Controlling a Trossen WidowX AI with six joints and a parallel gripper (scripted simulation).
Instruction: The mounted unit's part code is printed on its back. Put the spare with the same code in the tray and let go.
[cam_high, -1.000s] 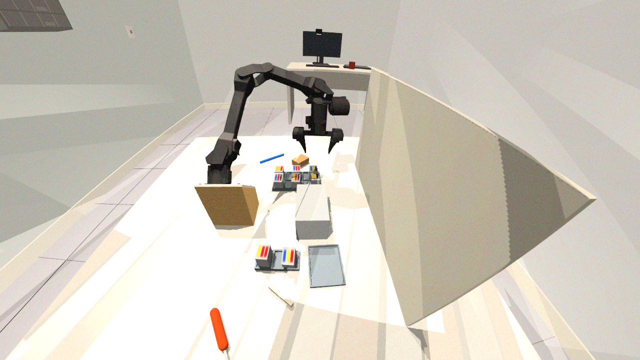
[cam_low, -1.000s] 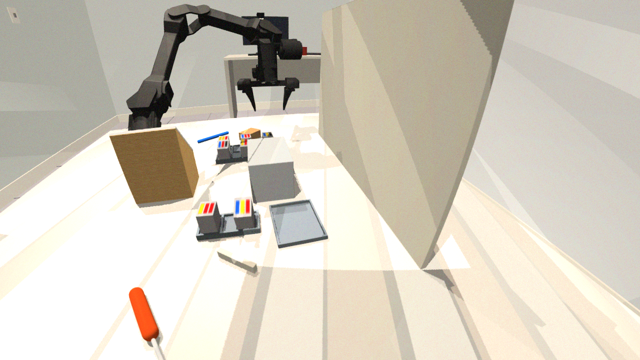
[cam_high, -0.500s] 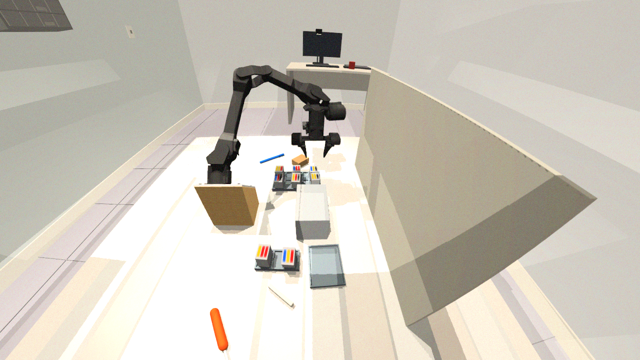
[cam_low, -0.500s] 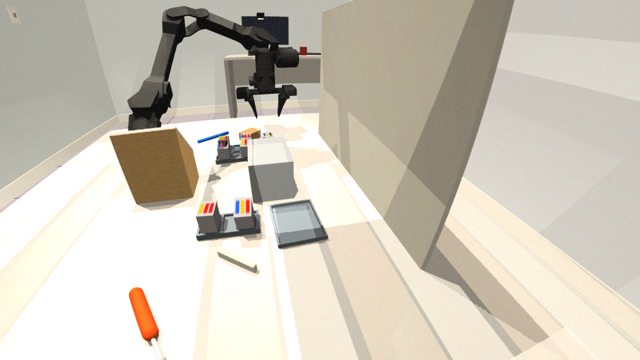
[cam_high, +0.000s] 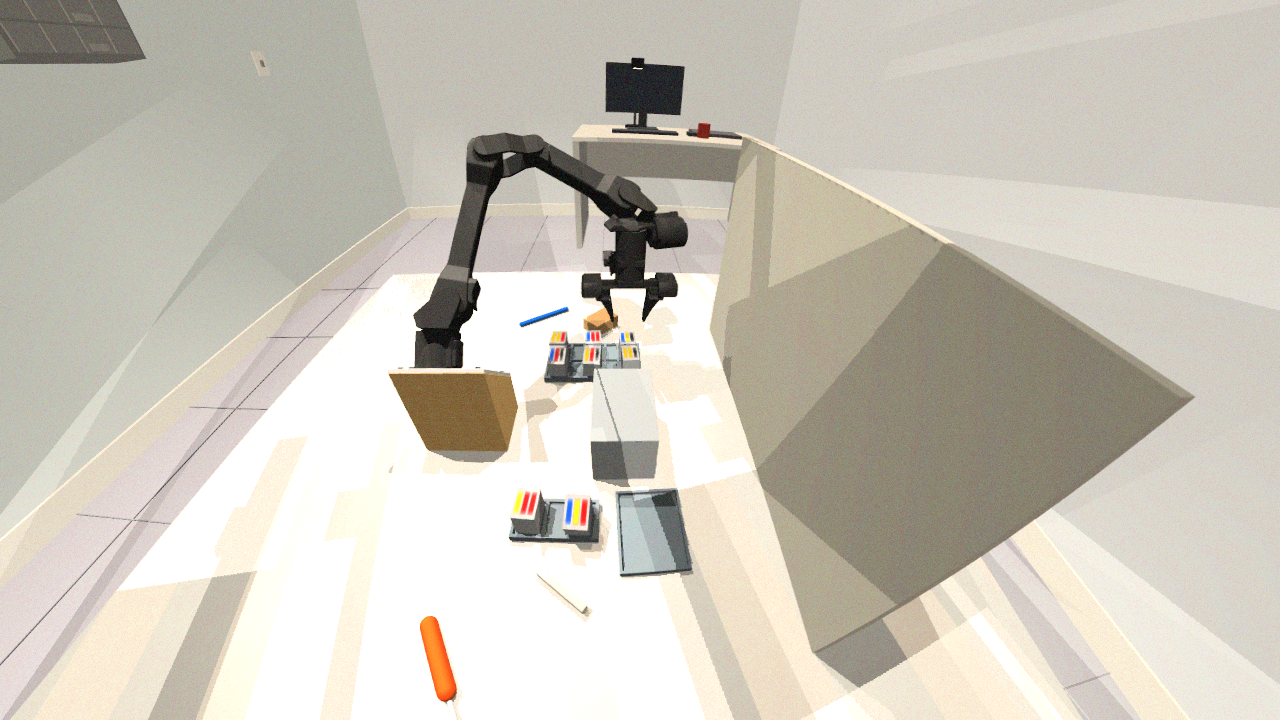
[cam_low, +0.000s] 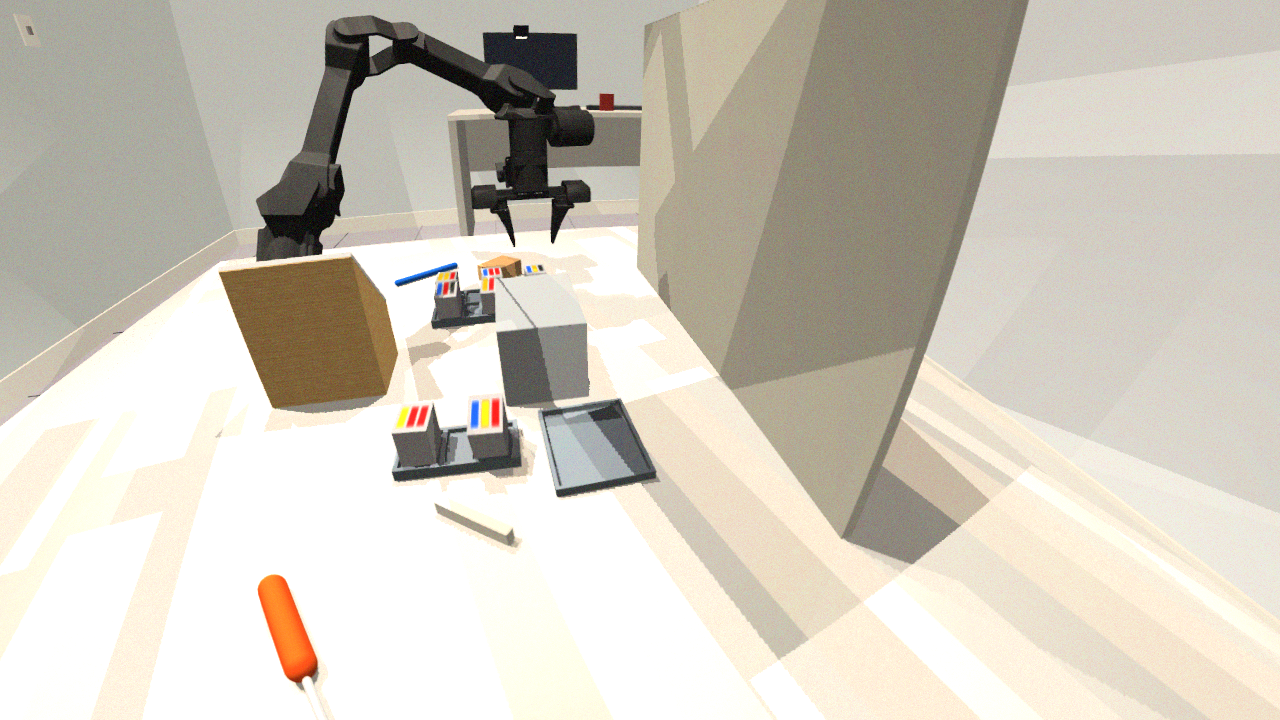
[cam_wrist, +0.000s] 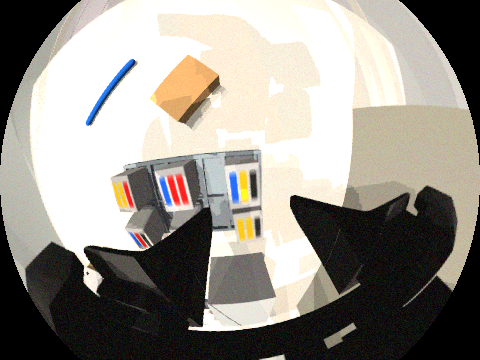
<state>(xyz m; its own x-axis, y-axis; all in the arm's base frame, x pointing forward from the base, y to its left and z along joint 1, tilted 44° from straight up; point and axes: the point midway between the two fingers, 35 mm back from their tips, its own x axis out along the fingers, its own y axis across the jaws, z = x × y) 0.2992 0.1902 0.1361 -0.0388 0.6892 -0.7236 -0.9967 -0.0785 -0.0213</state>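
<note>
Now: the grey spare block 5 cm below my gripper tip. From my gripper tip the other things lie so: tall beige panel: 22 cm ahead, 23 cm to the right, 13 cm above; blue marker pen: 21 cm behind, 15 cm to the left, 9 cm below; grey mounted unit: 1 cm behind, 23 cm to the right, 4 cm below.
</note>
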